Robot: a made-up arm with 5 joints.
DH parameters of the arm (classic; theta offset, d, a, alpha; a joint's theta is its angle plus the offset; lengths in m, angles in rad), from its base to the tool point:
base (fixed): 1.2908 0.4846 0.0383 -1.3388
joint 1: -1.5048 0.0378 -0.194 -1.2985
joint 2: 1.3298 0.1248 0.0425 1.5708
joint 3: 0 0.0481 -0.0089 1.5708
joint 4: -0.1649 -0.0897 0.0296 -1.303
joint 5: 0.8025 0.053 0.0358 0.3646
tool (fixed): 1.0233 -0.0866 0 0
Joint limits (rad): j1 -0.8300..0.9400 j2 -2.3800..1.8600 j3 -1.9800..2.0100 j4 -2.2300..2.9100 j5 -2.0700..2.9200
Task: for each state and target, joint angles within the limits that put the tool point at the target. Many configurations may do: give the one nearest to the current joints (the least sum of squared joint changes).
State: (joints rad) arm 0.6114 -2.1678 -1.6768 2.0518 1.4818
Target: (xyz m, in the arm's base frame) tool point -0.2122 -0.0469 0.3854
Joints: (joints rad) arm 0.9367 -2.3800 -1.9800 2.1280 2.3301
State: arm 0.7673 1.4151 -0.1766 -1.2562 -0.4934
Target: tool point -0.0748 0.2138 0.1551
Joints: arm 0.2786 1.2213 -0.5328 -1.1543 -0.3408
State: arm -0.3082 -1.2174 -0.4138 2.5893 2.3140
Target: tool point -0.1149 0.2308 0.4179
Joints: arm -0.0762 -1.3237 -0.4501 2.6074 2.3812
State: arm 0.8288 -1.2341 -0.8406 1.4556 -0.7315
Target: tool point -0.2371 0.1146 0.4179
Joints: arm 0.7468 -1.7488 -1.2208 1.4854 -0.7816
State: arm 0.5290 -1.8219 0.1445 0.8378 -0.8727
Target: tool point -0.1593 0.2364 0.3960
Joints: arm 0.2987 -1.5701 -0.3118 0.7262 -1.0164
